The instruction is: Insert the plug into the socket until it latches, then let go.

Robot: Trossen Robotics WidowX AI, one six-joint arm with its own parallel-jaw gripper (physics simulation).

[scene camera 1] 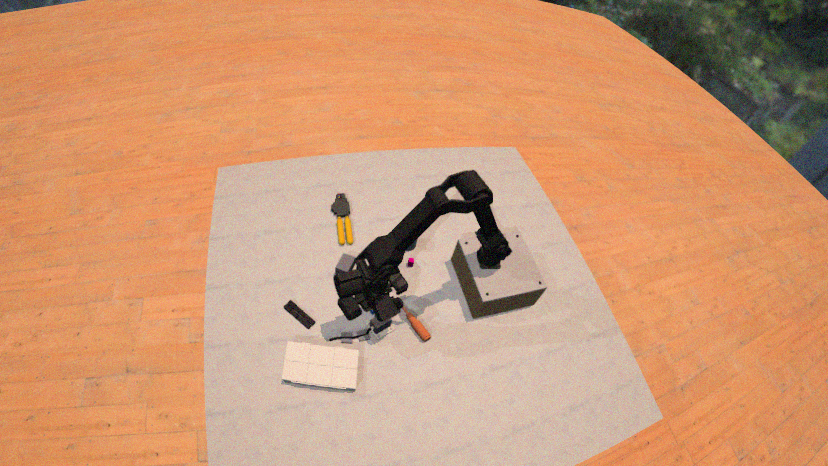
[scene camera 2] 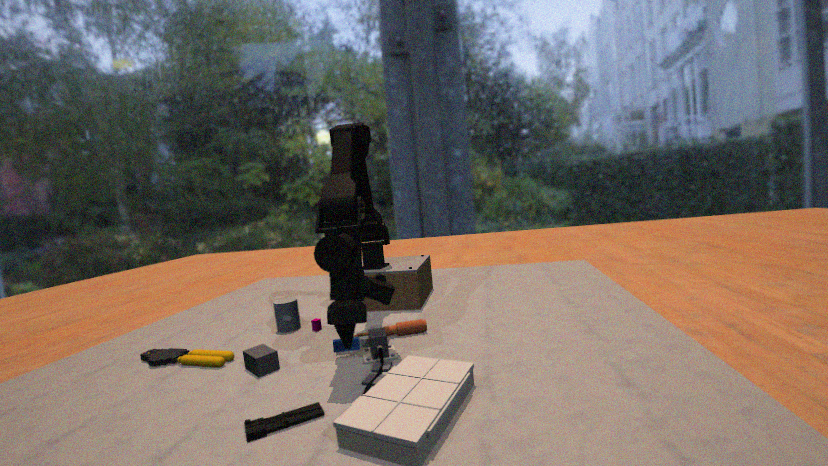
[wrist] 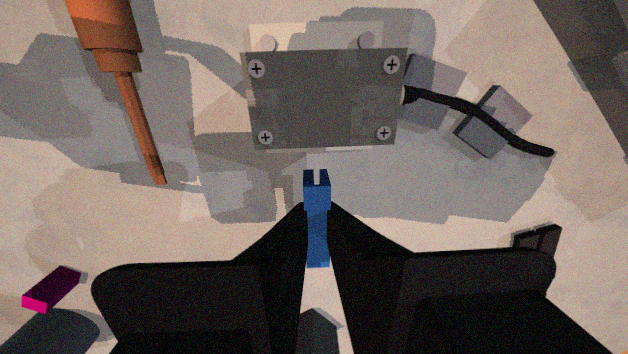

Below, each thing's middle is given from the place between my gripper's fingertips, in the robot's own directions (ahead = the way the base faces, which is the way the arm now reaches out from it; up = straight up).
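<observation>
From my hand: blue plug [wrist: 316,185], 1 cm to the left; nearest of the things named here, going by their middles. Socket [scene camera 2: 378,339], 3 cm behind, 5 cm to the left. Orange-handled screwdriver [wrist: 114,39], 1 cm below, 12 cm behind, 3 cm to the left. Dark cube [scene camera 2: 260,360], 1 cm below, 7 cm ahead, 14 cm to the right.
</observation>
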